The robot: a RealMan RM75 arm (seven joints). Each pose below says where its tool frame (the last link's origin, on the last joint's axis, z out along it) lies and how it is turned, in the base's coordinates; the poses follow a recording.
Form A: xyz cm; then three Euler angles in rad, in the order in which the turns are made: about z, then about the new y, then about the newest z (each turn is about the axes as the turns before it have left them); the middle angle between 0 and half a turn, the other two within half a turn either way.
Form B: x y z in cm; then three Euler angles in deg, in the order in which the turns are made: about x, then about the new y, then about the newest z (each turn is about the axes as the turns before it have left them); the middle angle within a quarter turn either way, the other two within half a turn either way. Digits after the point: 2 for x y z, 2 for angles.
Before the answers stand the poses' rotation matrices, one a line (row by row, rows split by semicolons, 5 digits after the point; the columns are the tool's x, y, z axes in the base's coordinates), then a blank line. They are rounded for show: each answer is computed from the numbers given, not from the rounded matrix.
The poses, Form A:
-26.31, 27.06, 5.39, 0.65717, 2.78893, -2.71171
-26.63, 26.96, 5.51, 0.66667, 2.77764, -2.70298
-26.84, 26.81, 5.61, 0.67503, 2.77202, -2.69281
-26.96, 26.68, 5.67, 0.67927, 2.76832, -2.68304
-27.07, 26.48, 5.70, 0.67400, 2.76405, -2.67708
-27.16, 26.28, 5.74, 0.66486, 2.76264, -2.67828
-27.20, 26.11, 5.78, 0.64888, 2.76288, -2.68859
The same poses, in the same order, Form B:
0.92999 0.24564 0.27346; 0.19116 -0.95861 0.21100; 0.31397 -0.14395 -0.93846
0.92750 0.24795 0.27975; 0.18941 -0.95691 0.22012; 0.32228 -0.15118 -0.93450
0.92702 0.24719 0.28200; 0.18631 -0.95621 0.22573; 0.32545 -0.15672 -0.93248
0.92770 0.24265 0.28372; 0.18014 -0.95659 0.22909; 0.32699 -0.16142 -0.93114
0.92894 0.23261 0.28803; 0.16866 -0.95845 0.23007; 0.32958 -0.16514 -0.92957
0.92981 0.22514 0.29115; 0.16103 -0.96020 0.22824; 0.33095 -0.16533 -0.92905
0.93011 0.21934 0.29458; 0.15613 -0.96214 0.22342; 0.33243 -0.16182 -0.92914

-26.31, 27.06, 5.39, -167.33, 15.87, -14.80
-26.63, 26.96, 5.51, -166.75, 16.25, -14.97
-26.84, 26.81, 5.61, -166.39, 16.38, -14.93
-26.96, 26.68, 5.67, -166.18, 16.48, -14.66
-27.07, 26.48, 5.70, -166.10, 16.74, -14.06
-27.16, 26.28, 5.74, -166.20, 16.93, -13.61
-27.20, 26.11, 5.78, -166.48, 17.13, -13.27

